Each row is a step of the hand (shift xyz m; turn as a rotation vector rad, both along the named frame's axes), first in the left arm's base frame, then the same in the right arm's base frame.
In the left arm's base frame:
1: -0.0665 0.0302 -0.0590 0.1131 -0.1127 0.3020
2: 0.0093 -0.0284 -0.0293 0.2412 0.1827 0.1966
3: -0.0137 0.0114 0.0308 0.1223 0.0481 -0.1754
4: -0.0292 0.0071 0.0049 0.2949 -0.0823 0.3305
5: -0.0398 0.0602 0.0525 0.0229 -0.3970 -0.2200
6: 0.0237 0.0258 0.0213 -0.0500 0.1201 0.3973
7: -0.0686 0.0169 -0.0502 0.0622 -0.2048 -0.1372
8: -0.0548 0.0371 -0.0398 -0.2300 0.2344 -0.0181
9: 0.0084 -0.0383 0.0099 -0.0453 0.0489 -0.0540
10: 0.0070 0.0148 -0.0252 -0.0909 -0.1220 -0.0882
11: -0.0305 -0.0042 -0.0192 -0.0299 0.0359 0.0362
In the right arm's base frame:
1: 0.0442 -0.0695 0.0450 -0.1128 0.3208 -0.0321
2: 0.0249 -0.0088 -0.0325 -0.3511 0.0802 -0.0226
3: -0.0112 0.0190 0.0279 -0.0401 -0.1667 -0.1366
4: 0.0115 -0.0013 0.0282 -0.2580 0.3384 -0.1478
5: -0.0364 0.0095 0.0809 0.3402 0.0300 -0.2999
6: -0.0406 0.0053 0.0025 -0.2056 0.2667 0.2478
7: 0.0511 -0.0551 0.0432 0.1533 -0.0017 -0.2028
8: 0.0247 -0.0565 0.0465 -0.0077 -0.1541 0.2905
9: 0.0168 0.0294 -0.0221 0.0164 -0.0742 0.0398
10: -0.0045 -0.0288 -0.0074 0.1738 -0.0135 -0.0235
11: 0.0294 -0.0156 0.0145 -0.0198 0.0095 0.0549

